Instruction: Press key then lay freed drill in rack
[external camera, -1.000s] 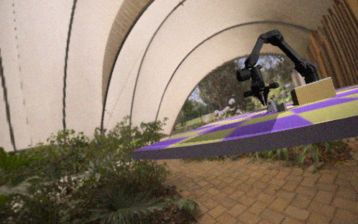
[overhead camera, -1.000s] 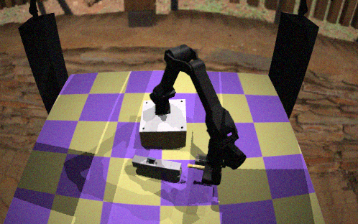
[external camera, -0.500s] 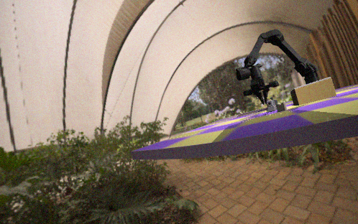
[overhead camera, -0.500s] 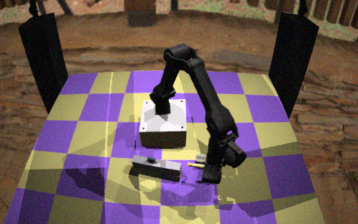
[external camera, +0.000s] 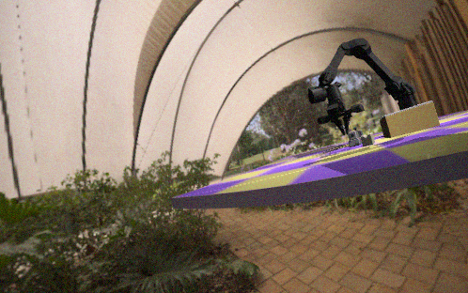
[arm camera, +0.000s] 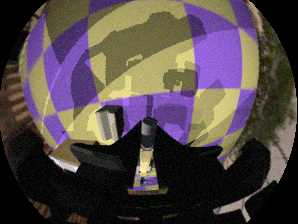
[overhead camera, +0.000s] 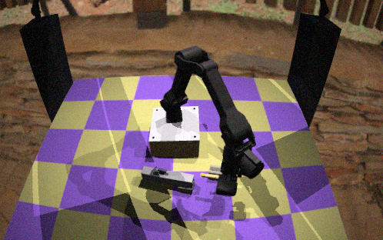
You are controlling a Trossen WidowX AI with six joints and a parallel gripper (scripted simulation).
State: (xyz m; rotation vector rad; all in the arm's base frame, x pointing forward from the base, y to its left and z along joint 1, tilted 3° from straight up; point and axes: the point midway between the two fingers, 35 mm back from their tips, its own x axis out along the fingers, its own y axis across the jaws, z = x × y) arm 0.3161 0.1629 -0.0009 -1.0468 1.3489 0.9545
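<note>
My gripper tip is now 4 cm to the left of the drill, 3 cm below it and 1 cm past it. The rest, counted from my gripper tip: dark rack 8 cm behind, 4 cm below, 1 cm to the right; then dark key 22 cm to the right, 6 cm behind, 1 cm below.
</note>
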